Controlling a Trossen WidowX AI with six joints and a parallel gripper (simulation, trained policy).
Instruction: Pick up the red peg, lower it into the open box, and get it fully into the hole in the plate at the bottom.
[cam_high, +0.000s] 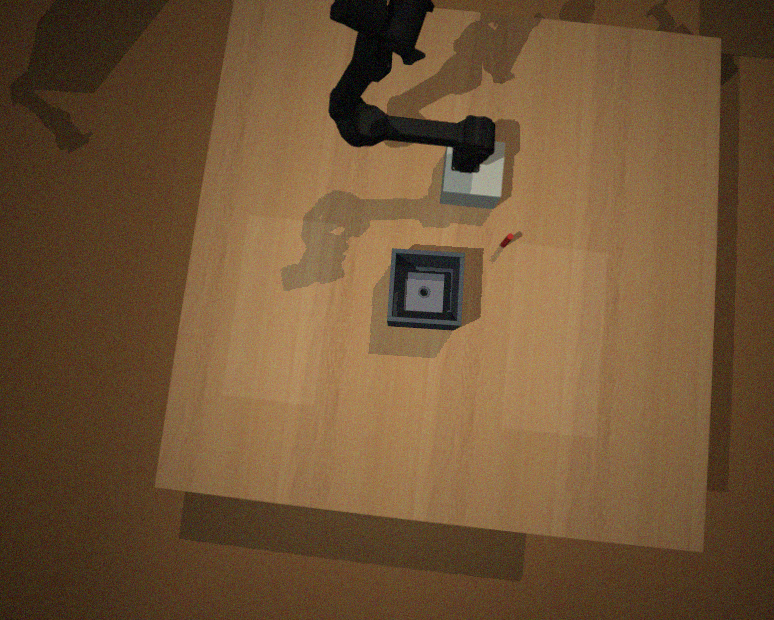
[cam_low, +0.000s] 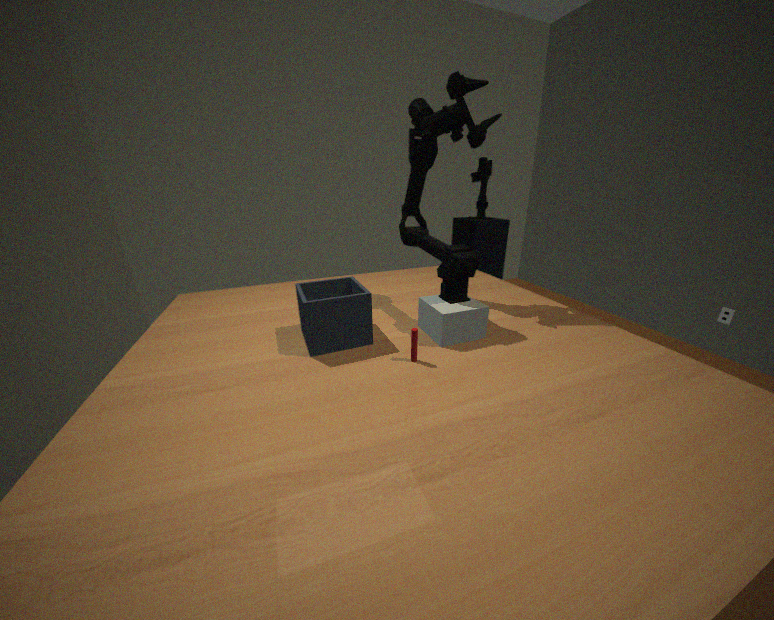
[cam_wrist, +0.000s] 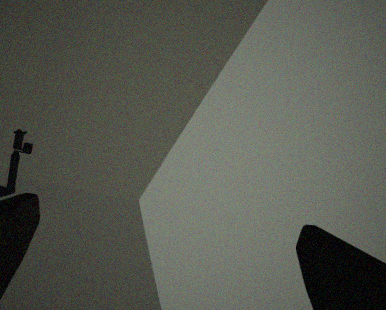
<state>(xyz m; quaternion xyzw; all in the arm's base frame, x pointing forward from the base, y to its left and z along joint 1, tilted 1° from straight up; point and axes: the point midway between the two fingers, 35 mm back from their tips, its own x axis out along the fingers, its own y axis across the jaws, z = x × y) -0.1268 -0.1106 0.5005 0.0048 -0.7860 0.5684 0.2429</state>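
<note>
The red peg is 330 mm ahead of my gripper tip, 230 mm to the left of it and 560 mm below it. Round my gripper tip: grey plate 480 mm ahead, 40 mm to the left, 550 mm below.
</note>
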